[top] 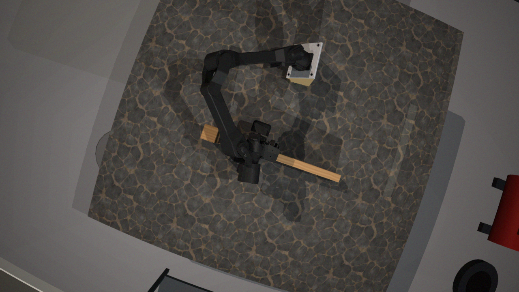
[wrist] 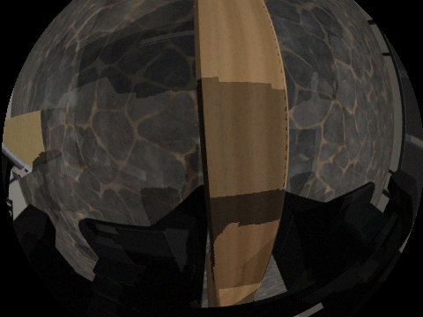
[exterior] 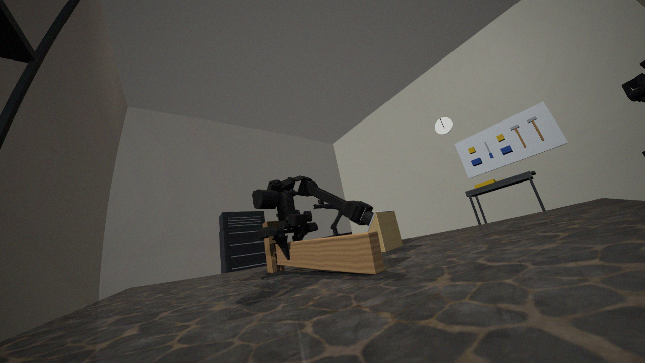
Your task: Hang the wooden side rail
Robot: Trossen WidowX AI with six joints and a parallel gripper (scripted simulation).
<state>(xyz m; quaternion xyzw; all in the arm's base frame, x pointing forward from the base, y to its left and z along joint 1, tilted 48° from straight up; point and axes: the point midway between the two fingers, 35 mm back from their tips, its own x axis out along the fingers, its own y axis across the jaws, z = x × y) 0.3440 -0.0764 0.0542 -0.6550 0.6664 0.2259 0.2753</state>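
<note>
The headboard post is 1 cm behind my gripper tip, 15 cm to the right of it and 4 cm above it.
</note>
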